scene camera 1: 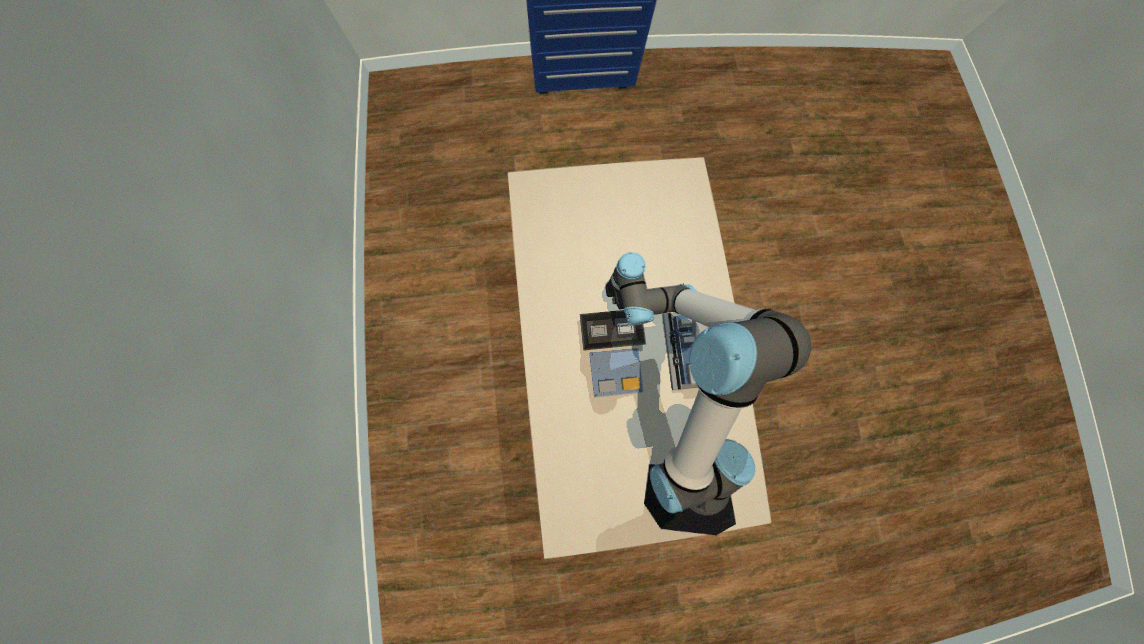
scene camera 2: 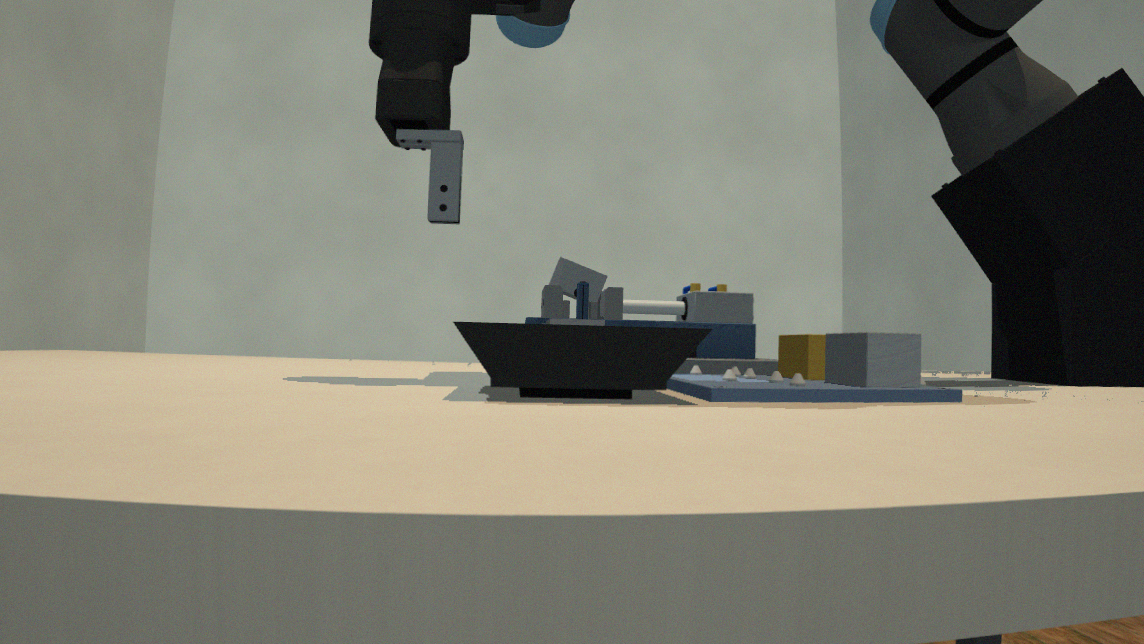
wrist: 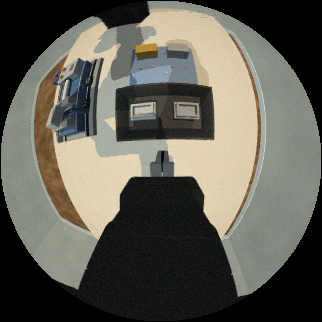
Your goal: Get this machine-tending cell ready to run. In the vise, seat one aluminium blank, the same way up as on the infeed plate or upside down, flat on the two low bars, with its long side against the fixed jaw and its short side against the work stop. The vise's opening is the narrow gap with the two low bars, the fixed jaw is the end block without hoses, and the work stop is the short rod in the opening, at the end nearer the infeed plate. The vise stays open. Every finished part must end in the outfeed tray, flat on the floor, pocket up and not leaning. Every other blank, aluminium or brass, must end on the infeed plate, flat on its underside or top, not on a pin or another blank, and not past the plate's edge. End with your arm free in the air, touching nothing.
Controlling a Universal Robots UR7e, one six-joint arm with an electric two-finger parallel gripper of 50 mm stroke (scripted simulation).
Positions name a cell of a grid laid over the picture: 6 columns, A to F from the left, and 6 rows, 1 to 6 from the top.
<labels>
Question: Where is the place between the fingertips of the gripper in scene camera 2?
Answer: At C3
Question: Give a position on a vise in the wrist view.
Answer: B2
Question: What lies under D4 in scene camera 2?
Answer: A vise.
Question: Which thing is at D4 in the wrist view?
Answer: The gripper.
</labels>
